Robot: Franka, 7 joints.
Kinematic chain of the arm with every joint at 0, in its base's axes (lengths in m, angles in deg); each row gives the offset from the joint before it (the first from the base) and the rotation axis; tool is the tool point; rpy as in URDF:
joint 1: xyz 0 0 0.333 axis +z
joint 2: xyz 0 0 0 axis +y
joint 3: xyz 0 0 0.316 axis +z
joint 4: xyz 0.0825 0 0 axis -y
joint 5: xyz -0.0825 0 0.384 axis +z
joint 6: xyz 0 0 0 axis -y
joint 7: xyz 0.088 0 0 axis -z
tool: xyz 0 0 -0.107 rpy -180 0 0
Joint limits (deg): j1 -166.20..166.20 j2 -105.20..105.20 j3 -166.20..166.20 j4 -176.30..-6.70 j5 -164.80..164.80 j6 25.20..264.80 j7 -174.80..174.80
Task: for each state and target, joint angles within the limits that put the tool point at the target. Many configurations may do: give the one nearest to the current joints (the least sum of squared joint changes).
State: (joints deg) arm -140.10 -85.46 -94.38 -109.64 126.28 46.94 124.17
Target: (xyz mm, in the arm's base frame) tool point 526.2 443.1 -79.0
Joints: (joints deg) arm -166.20 -105.20 -136.61 -60.25 150.62 79.53 124.17
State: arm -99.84 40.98 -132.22 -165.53 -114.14 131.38 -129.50
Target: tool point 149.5 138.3 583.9
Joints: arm -133.92 79.27 -166.20 -170.04 -107.07 103.81 -129.50
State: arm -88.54 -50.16 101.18 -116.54 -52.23 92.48 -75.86
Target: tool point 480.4 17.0 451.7
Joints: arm -88.28 -50.14 89.98 -122.44 -52.01 85.70 -75.86
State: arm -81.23 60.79 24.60 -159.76 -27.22 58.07 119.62
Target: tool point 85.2 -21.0 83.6
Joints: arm -78.66 65.90 31.39 -151.27 -25.85 64.09 119.62
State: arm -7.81 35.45 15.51 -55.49 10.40 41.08 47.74
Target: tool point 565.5 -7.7 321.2
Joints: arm -11.53 43.05 11.75 -72.87 8.18 34.30 47.74
